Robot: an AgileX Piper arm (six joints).
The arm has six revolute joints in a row. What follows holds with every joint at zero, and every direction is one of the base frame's.
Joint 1 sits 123 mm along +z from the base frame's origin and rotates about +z.
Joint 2 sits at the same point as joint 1 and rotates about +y.
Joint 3 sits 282.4 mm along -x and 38.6 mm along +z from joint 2 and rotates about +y.
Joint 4 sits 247.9 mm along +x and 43.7 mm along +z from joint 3 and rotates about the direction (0.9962, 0, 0.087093).
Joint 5 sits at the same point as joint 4 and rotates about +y.
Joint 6 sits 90.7 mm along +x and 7.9 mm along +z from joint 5 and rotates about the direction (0.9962, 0, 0.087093).
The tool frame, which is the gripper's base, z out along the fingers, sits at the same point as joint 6; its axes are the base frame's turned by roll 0, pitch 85.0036 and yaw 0 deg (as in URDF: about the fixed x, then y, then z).
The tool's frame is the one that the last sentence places.
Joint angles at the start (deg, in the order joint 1, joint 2, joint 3, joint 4, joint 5, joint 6): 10.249, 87.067, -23.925, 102.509, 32.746, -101.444
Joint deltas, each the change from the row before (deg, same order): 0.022, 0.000, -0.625, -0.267, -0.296, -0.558; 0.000, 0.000, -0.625, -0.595, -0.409, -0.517; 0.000, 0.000, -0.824, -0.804, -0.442, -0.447; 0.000, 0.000, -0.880, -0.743, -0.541, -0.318; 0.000, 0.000, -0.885, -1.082, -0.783, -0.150; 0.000, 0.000, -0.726, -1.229, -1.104, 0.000; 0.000, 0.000, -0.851, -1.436, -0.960, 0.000; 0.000, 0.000, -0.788, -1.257, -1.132, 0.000; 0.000, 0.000, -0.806, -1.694, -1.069, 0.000; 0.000, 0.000, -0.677, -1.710, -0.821, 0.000; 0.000, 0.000, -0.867, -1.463, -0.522, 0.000
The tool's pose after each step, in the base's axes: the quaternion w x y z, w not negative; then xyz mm. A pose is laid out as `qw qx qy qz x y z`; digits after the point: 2 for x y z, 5 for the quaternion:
0.30002 -0.15521 0.89515 0.29087 215.10 87.52 148.02
0.30490 -0.16455 0.89371 0.28504 217.63 87.54 149.62
0.31074 -0.17530 0.89169 0.27856 220.90 87.67 151.87
0.31681 -0.18435 0.88987 0.27161 224.50 87.70 154.32
0.32182 -0.19424 0.88877 0.26228 228.01 87.41 156.51
0.32501 -0.20302 0.88910 0.25033 230.93 86.56 157.86
0.32894 -0.21384 0.88829 0.23876 234.22 85.94 159.79
0.33288 -0.22253 0.88800 0.22609 237.48 85.01 161.54
0.33631 -0.23473 0.88692 0.21255 240.57 84.12 163.31
0.33878 -0.24730 0.88530 0.20077 243.01 83.42 164.80
0.34322 -0.25868 0.88234 0.19173 246.20 83.26 167.40

